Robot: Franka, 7 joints.
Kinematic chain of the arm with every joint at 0, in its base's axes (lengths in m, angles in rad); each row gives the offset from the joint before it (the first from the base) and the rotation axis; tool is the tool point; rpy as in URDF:
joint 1: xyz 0 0 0.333 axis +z
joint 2: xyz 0 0 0 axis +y
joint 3: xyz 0 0 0.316 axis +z
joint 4: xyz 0.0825 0 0 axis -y
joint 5: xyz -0.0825 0 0.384 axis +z
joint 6: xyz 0 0 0 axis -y
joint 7: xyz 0.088 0 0 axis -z
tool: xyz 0 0 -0.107 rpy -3.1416 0 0
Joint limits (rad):
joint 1: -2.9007..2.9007
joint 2: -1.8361..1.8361
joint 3: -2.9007..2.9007
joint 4: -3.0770..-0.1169
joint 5: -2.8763..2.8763
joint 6: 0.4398..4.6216
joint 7: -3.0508..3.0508
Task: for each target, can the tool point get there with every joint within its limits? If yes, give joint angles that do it. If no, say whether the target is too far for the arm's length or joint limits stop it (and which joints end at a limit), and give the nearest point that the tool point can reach.
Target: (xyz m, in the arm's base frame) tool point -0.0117 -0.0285 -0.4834
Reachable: no: joint limits stop it (at a limit: joint 2) | nearest point -0.0349 -0.0850 -0.3251 | short by 0.170 m
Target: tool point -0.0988 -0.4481 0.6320
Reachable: yes | joints -1.8485 -0.2162 0.0773 -2.3641 0.0853 3.9917 0.5563
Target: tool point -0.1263 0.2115 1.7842
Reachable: no: too far | nearest point -0.0736 0.1233 1.1788 | short by 0.614 m
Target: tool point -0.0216 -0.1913 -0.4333
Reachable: no: joint limits stop it (at a limit: joint 2) | nearest point -0.0229 -0.2030 -0.3549 | short by 0.079 m
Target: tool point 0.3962 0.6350 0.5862
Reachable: yes | joints -1.5680 -0.6483 2.3737 -1.1793 -1.4528 2.1465 0.3310
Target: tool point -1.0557 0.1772 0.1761
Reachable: no: too far | nearest point -0.8371 0.1405 0.2086 | short by 0.224 m
